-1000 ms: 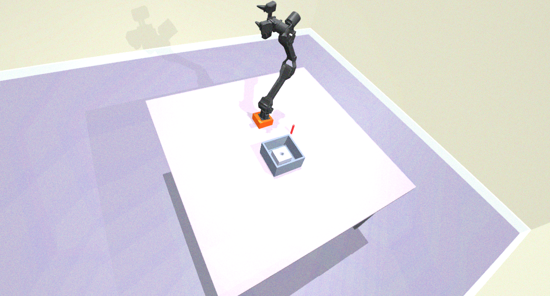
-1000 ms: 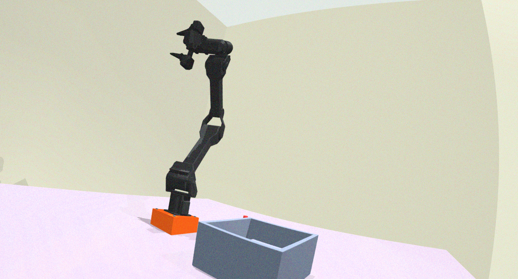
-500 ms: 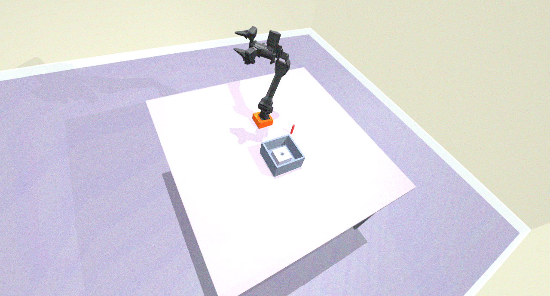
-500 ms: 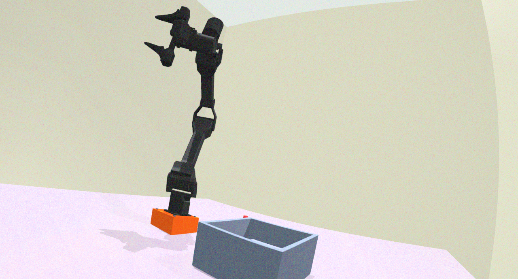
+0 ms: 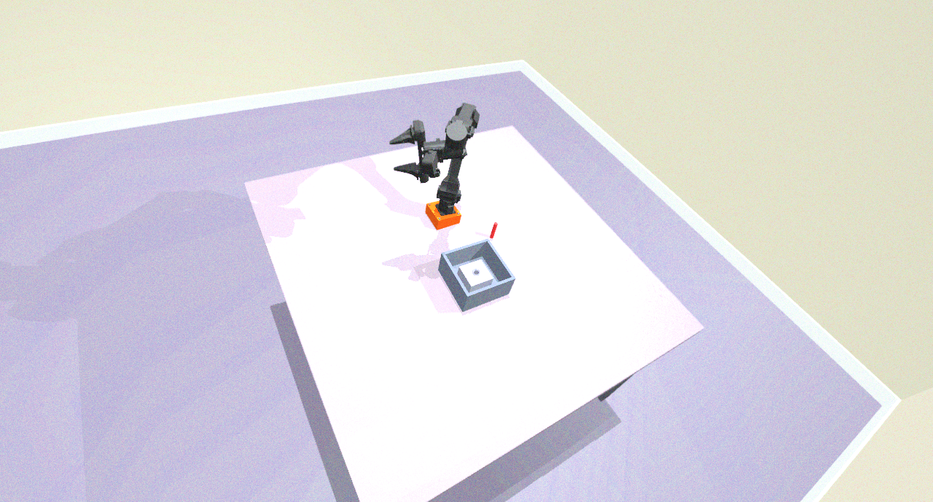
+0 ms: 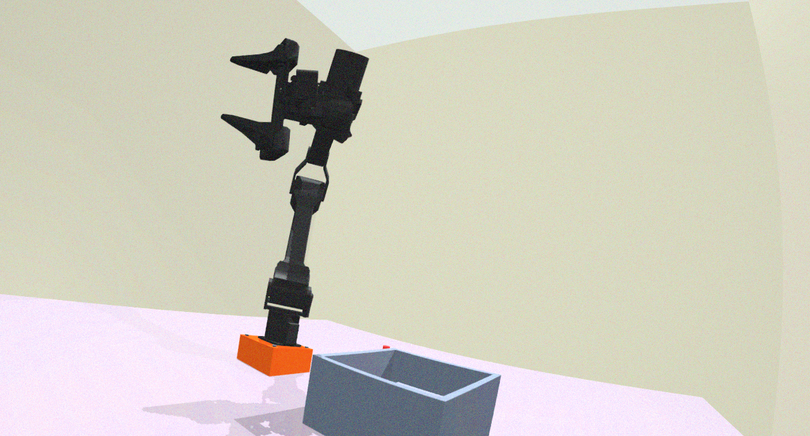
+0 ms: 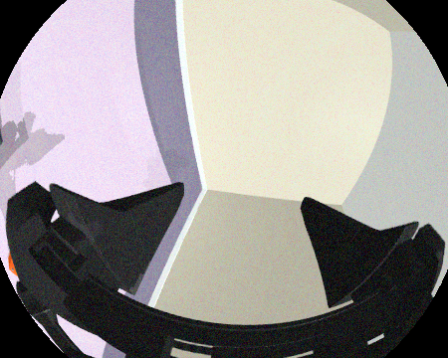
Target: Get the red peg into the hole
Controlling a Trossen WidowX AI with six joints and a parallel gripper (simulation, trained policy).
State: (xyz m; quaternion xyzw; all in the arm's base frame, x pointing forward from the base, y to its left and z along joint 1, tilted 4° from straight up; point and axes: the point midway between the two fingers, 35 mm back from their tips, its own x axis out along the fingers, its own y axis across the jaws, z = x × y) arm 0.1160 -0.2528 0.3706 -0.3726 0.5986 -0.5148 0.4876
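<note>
The red peg lies 60 mm ahead of my gripper tip, 410 mm to the left of it and 390 mm below it. From my gripper tip the other things lie so: grey box (230 mm ahead, 240 mm to the left, 400 mm below); pale plate (230 mm ahead, 240 mm to the left, 390 mm below).
</note>
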